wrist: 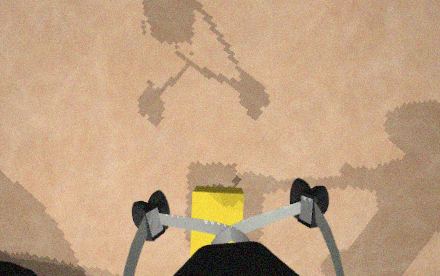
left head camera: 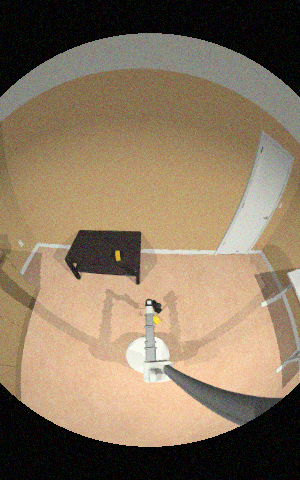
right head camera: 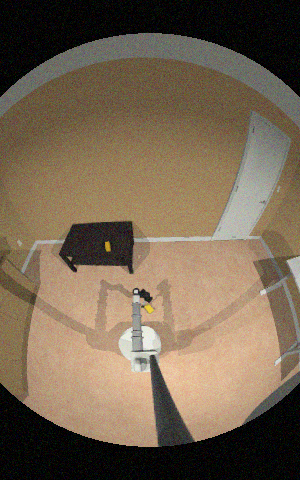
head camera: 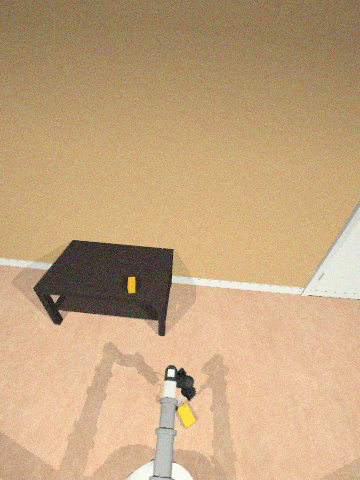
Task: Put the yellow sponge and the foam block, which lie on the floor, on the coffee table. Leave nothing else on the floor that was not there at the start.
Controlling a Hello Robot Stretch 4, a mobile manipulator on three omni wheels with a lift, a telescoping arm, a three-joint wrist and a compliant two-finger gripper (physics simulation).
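Places are measured from the robot's base along level axes (x ahead, y left, z up), in centimetres.
Pixels of known places: gripper, fingertip midpoint: [wrist: 229,201] [left head camera: 154,313] [right head camera: 146,302] [head camera: 183,400].
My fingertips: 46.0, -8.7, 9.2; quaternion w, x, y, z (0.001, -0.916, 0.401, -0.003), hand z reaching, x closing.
Ahead of a thing's pixels: the offset from my fingertips to its top centre, as dx, dy, dz. Level surfaces: height alone.
A bright yellow block @(-5.3, -2.2, -7.4) [head camera: 186,416] [left head camera: 157,319] [right head camera: 149,309] [wrist: 204,204], which looks like the yellow sponge, lies on the floor near my base. An orange-yellow block @(+52.3, +40.7, +39.1) [head camera: 131,285] [left head camera: 118,255] [right head camera: 108,246], which looks like the foam block, is on the dark coffee table @(dz +33.1) [head camera: 100,265] [left head camera: 95,245] [right head camera: 87,235], towards its front right. My gripper [head camera: 183,400] [wrist: 229,201] is open and empty, with its fingers spread wide above the floor. In the wrist view the bright yellow block shows below and between the fingers; its near part is hidden by the gripper body.
A wall with a white skirting stands behind the table. A white door [head camera: 340,267] [left head camera: 255,200] [right head camera: 252,185] is at the back right. Part of a white piece of furniture [left head camera: 296,282] [right head camera: 295,270] shows at the far right, and wooden furniture [left head camera: 10,325] at the left.
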